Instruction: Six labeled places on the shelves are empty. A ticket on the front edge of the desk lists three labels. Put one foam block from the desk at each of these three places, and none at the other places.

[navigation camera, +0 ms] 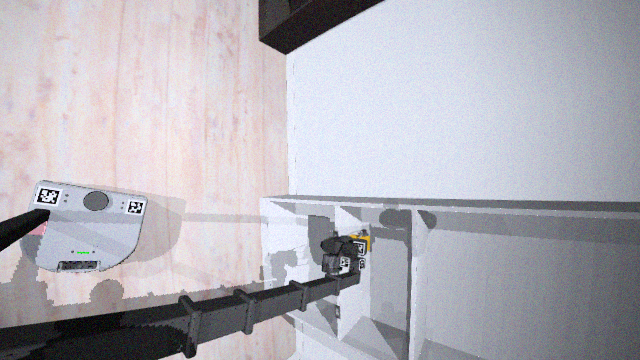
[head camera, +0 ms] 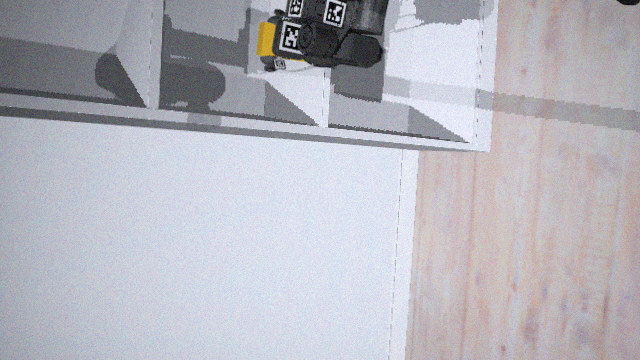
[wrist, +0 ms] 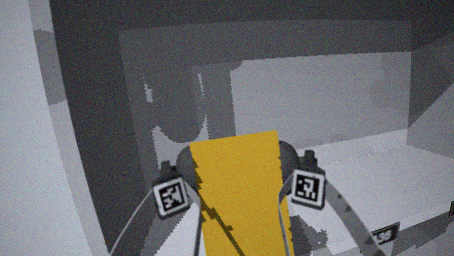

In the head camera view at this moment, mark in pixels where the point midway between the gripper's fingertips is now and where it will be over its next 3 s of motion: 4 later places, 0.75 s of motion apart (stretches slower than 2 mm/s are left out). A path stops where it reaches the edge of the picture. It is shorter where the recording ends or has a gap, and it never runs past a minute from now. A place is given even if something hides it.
My gripper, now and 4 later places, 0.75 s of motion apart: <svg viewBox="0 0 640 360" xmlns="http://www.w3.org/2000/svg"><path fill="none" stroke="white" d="M269 40L288 44L320 52L332 55L355 61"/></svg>
